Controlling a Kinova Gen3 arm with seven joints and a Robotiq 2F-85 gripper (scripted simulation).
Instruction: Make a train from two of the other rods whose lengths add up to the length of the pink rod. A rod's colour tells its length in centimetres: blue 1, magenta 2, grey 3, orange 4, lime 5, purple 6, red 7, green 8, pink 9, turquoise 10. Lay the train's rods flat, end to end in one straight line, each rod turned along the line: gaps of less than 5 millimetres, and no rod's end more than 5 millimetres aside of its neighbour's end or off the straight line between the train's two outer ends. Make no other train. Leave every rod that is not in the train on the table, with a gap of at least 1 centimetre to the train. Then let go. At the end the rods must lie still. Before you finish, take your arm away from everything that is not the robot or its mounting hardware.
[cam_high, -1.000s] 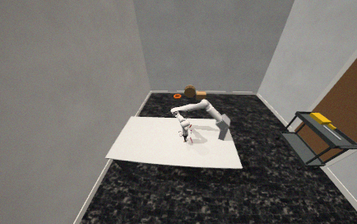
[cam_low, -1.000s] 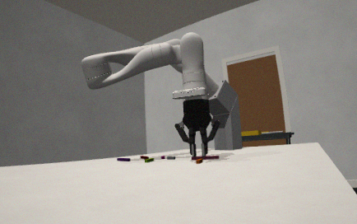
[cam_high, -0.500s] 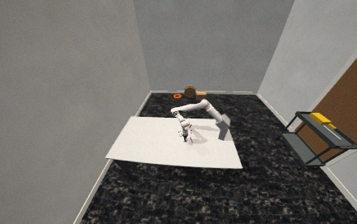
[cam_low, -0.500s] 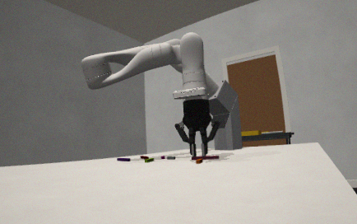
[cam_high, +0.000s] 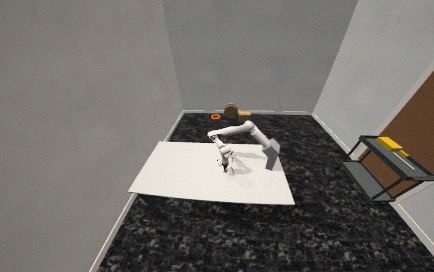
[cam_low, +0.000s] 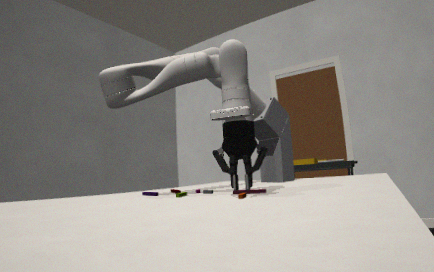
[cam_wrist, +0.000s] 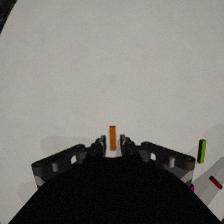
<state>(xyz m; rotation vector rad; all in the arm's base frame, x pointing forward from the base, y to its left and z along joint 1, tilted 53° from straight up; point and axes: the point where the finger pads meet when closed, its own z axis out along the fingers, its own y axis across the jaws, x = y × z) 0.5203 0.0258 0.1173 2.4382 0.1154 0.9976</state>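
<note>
My hand is 30 mm above the orange rod. Also, from my hand: pink rod: 90 mm behind, 30 mm below, 10 mm to the left; grey rod: 140 mm behind, 110 mm to the right, 30 mm below; lime rod: 170 mm to the right, 70 mm behind, 30 mm below.
</note>
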